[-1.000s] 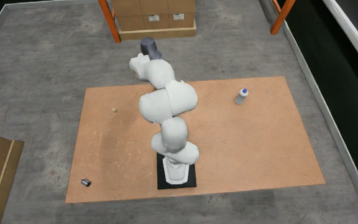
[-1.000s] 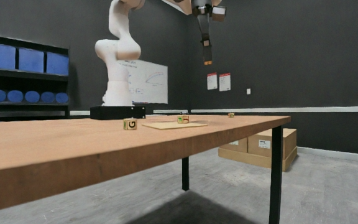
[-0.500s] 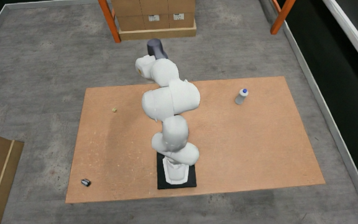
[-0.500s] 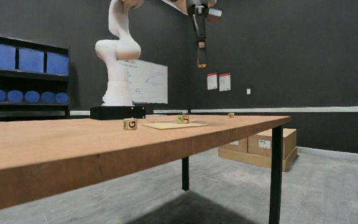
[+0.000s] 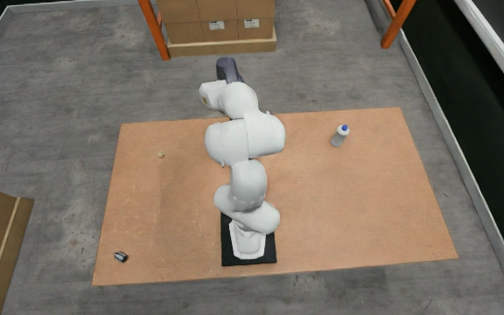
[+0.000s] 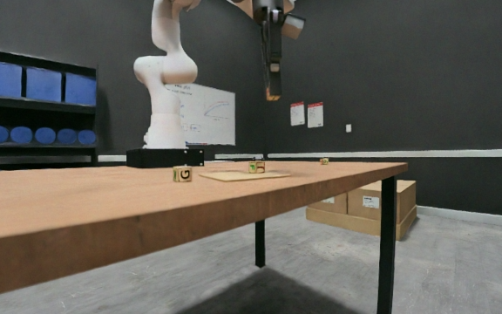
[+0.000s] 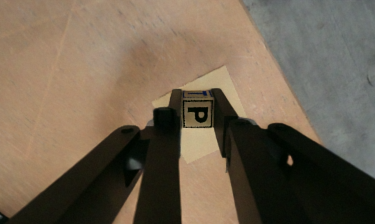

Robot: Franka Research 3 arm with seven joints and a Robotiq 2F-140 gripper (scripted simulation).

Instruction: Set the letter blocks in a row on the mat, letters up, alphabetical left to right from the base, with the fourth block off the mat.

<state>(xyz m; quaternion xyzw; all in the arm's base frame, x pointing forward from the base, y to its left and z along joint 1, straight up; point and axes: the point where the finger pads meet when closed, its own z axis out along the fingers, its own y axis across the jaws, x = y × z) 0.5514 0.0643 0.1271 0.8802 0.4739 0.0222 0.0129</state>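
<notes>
Now: the pale yellow mat 1 cm behind my hand, 8 cm to the right of it and 20 cm below it. The rest, counted from my hand: block (13 cm behind, 43 cm to the left, 19 cm below); white bottle (7 cm behind, 59 cm to the right, 12 cm below); black object (67 cm behind, 57 cm to the left, 19 cm below).
</notes>
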